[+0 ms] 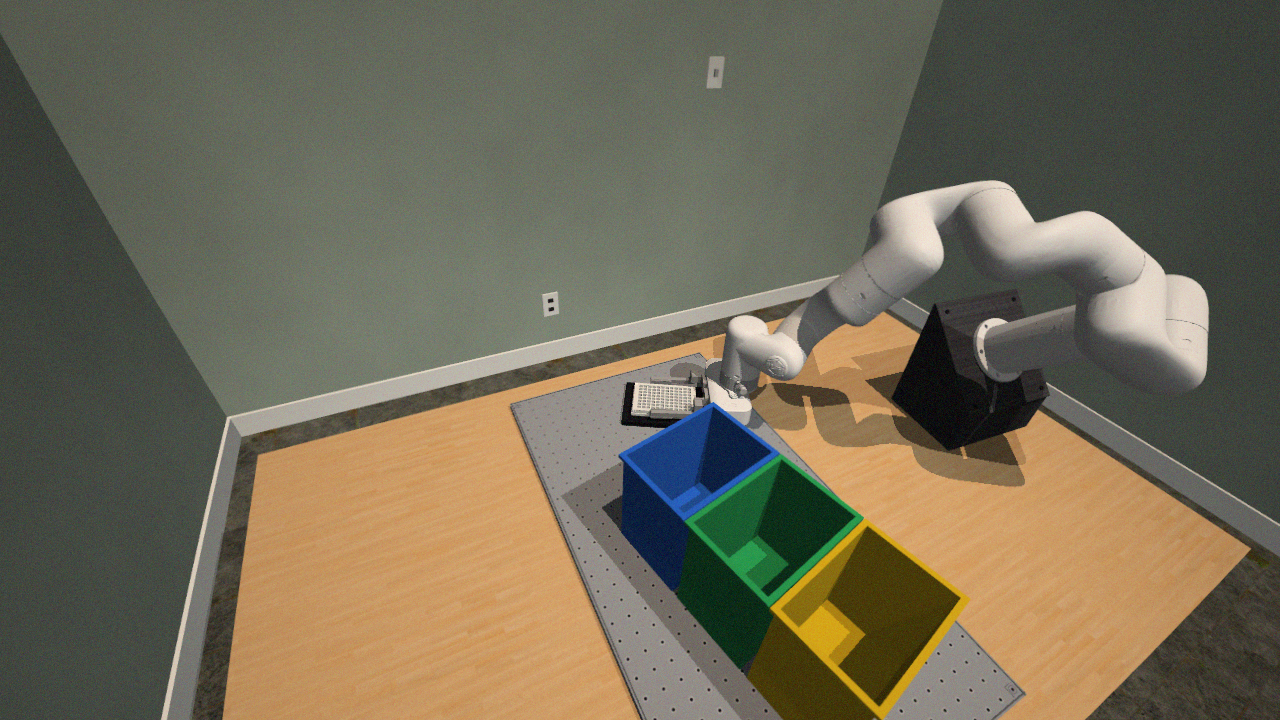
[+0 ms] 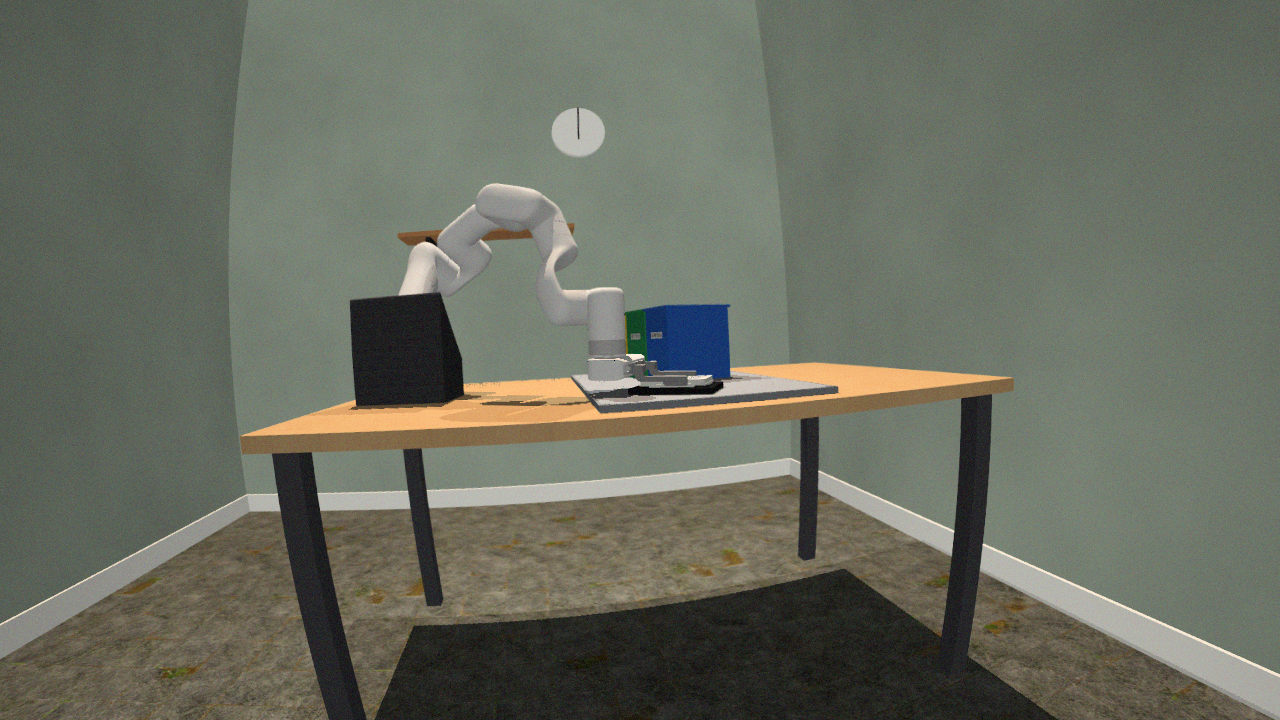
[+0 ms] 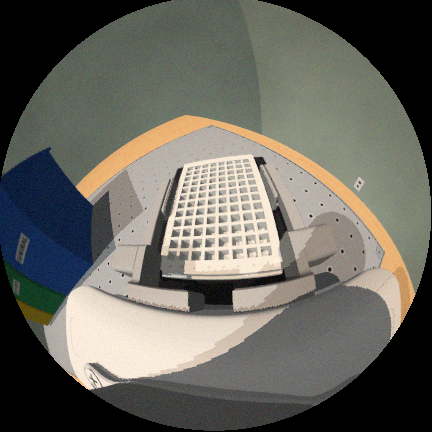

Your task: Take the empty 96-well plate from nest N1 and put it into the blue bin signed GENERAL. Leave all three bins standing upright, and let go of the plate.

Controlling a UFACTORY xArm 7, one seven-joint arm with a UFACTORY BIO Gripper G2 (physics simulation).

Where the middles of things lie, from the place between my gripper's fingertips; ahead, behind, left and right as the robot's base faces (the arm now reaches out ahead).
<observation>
The white 96-well plate (image 1: 646,396) is 30 mm behind my hand, 10 mm to the left of it and 10 mm below it. Also, from my hand: black nest (image 1: 644,421) 30 mm behind, 20 mm below, 10 mm to the left; then blue bin (image 1: 667,478) 290 mm to the left, 60 mm above, 30 mm ahead; then green bin (image 1: 745,550) 410 mm to the left, 60 mm above, 20 mm behind.
</observation>
